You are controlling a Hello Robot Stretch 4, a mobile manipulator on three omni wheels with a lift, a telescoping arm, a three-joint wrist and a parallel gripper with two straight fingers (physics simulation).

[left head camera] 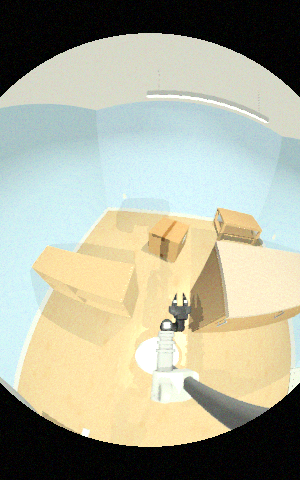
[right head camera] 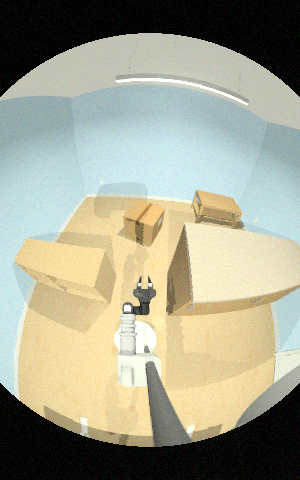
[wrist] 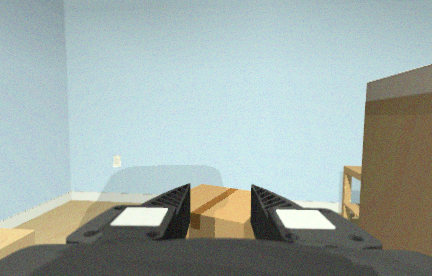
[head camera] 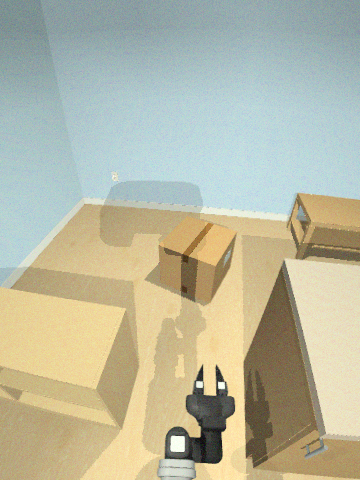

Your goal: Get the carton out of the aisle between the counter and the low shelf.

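Pixels of known places: gripper, fingertip midpoint: [left head camera: 179, 292] [right head camera: 144, 275] [wrist: 220, 202] [head camera: 209, 365]; robot's base, link origin: [left head camera: 156, 354] [right head camera: 135, 338].
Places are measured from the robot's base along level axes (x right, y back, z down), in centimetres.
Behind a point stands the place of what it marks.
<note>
The brown carton [head camera: 192, 255] {x 6.0, y -139.2, z -37.8 cm} [left head camera: 168, 239] {x 8.9, y -136.0, z -36.8 cm} [right head camera: 144, 223] {x 11.5, y -134.5, z -36.9 cm} [wrist: 222, 205] {x 13.5, y -150.2, z -37.8 cm} stands upright on the floor, turned at an angle, with a darker tape strip across its top. It stands beyond the far ends of the low shelf [head camera: 60, 330] {x -52.7, y -63.8, z -58.2 cm} [left head camera: 90, 272] {x -64.9, y -63.7, z -58.3 cm} [right head camera: 70, 262] {x -57.6, y -61.5, z -58.3 cm} on the left and the counter [head camera: 335, 340] {x 45.6, y -45.9, z -88.2 cm} [left head camera: 255, 280] {x 62.6, y -42.9, z -88.3 cm} [right head camera: 235, 265] {x 70.0, y -40.9, z -88.2 cm} [wrist: 397, 165] {x 39.0, y -69.5, z -73.1 cm} on the right. My gripper [head camera: 209, 370] {x 9.3, y -44.5, z -75.0 cm} [left head camera: 180, 296] {x 9.3, y -44.5, z -75.0 cm} [right head camera: 145, 279] {x 9.3, y -44.5, z -75.0 cm} [wrist: 220, 202] {x 9.3, y -44.5, z -75.0 cm} is open and empty. It is level, points toward the carton and is well short of it, between shelf and counter. In the wrist view the fingers hide the carton's sides.
A small wooden table [head camera: 330, 212] {x 134.0, y -198.6, z -42.2 cm} [left head camera: 239, 221] {x 147.2, y -188.9, z -42.2 cm} [right head camera: 217, 202] {x 146.6, y -192.9, z -42.3 cm} stands by the back wall, to the right of the carton and beyond the counter. The counter's side is close to the right of my gripper. A handle [head camera: 316, 449] sticks out from the counter's near face. A blue wall [head camera: 210, 125] {x 22.4, y -263.3, z -98.4 cm} is behind the carton.
</note>
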